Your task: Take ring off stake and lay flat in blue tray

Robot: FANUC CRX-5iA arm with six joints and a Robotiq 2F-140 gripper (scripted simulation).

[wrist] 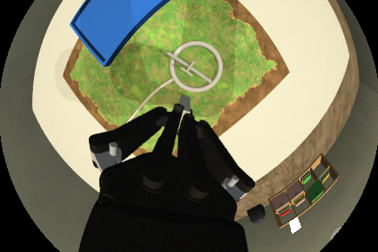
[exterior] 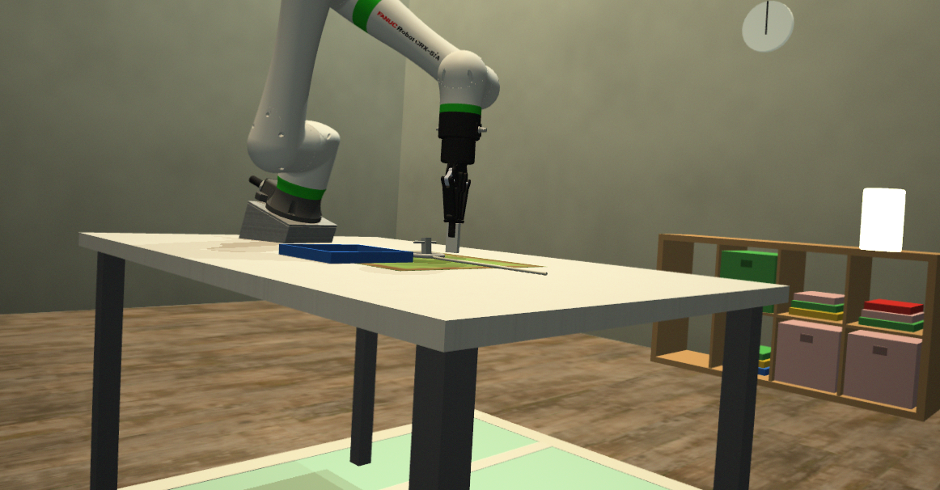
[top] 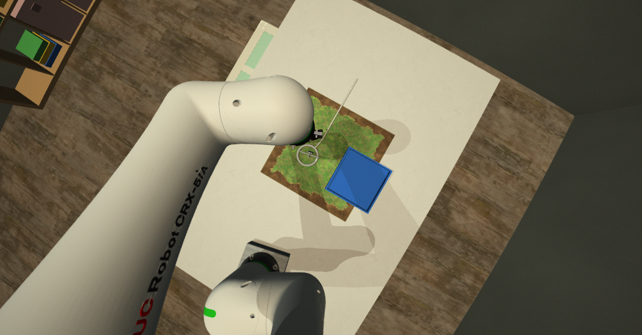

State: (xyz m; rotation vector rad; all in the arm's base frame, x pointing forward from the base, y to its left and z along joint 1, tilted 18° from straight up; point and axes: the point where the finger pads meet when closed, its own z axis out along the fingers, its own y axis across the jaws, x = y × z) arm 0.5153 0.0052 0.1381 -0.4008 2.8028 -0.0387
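Right now the short grey stake is 5 cm behind my hand, 3 cm to the right of it and 3 cm below it. Round my hand: blue tray 24 cm to the right, 8 cm behind, 4 cm below; grass mat 9 cm to the right, 6 cm below, 3 cm behind; ring 6 cm behind, 4 cm below, 2 cm to the right.
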